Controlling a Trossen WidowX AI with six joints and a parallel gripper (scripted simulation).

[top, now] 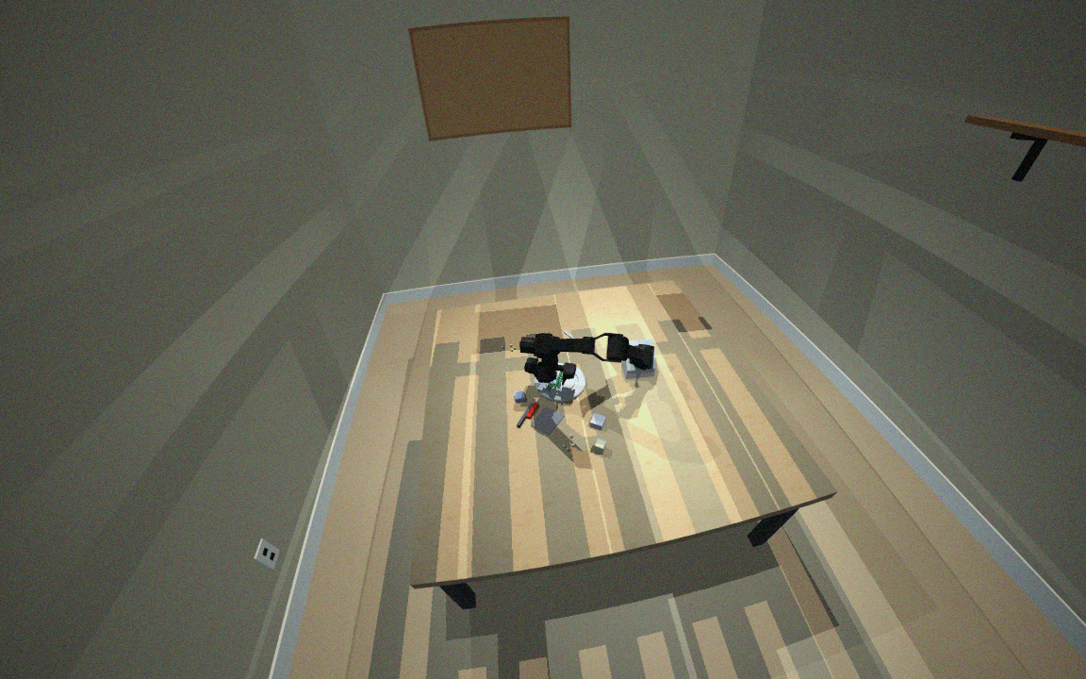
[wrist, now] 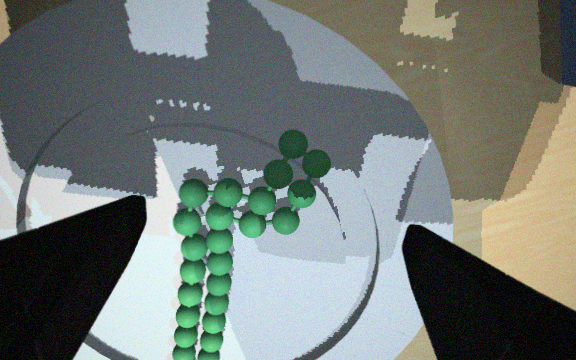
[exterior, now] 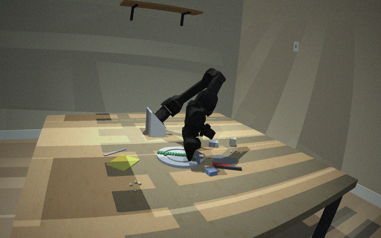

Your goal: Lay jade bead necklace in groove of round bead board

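Right now my gripper tip is 40 mm past the round grey bead board, 10 mm to the left of it and 10 mm above it. Round my gripper tip: grey plate: 150 mm to the left, 60 mm ahead, 20 mm below; then blue block: 130 mm ahead, 20 mm to the left, 10 mm below; then red and black pen: 110 mm ahead, 100 mm to the left, 20 mm below.
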